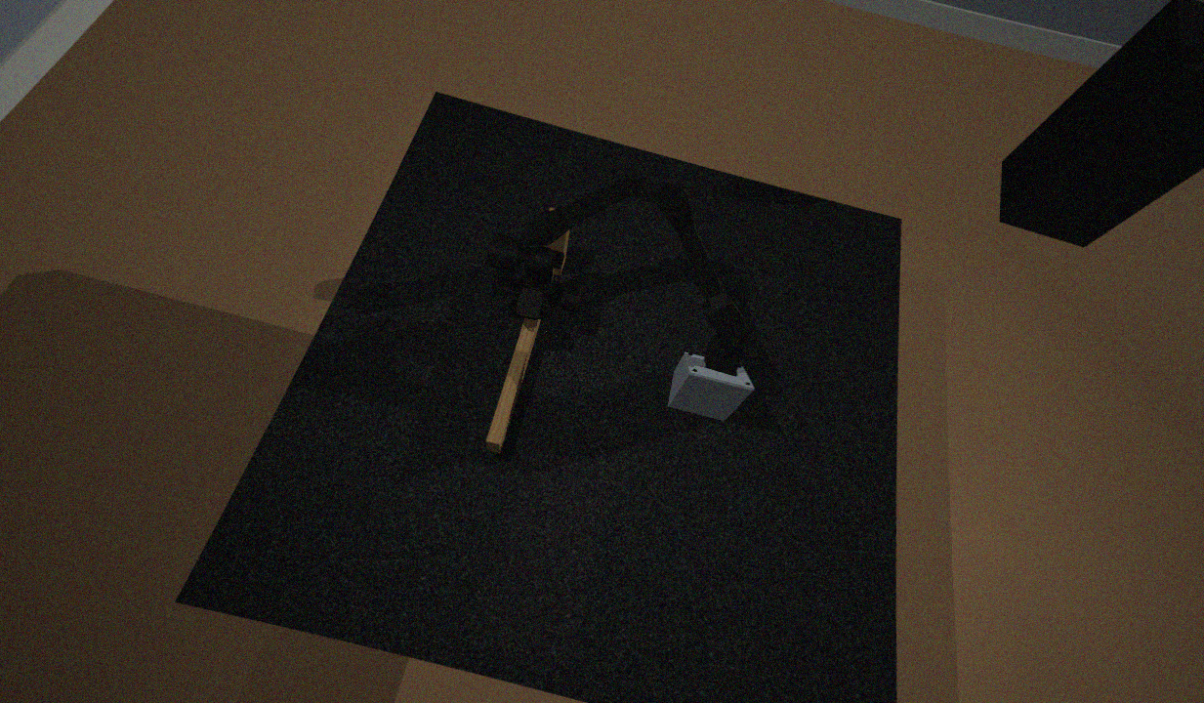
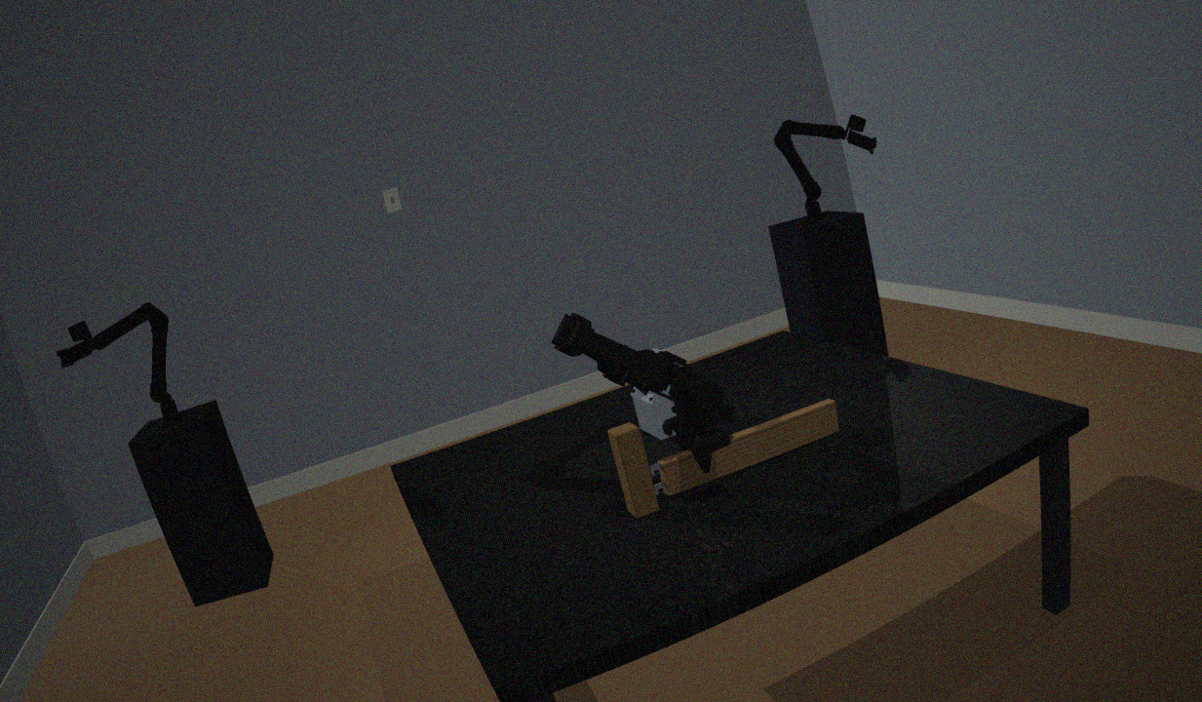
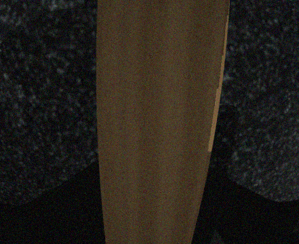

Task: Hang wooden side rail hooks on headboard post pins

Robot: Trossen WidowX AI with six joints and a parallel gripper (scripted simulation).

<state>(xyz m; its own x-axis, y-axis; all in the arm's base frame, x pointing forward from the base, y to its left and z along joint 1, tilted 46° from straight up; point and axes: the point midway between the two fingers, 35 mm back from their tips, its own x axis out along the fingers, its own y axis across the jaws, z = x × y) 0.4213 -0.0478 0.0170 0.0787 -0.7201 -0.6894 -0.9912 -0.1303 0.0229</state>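
Now: the wooden headboard post 10 mm ahead of my gripper tip, 140 mm to the right of it and 50 mm above it.
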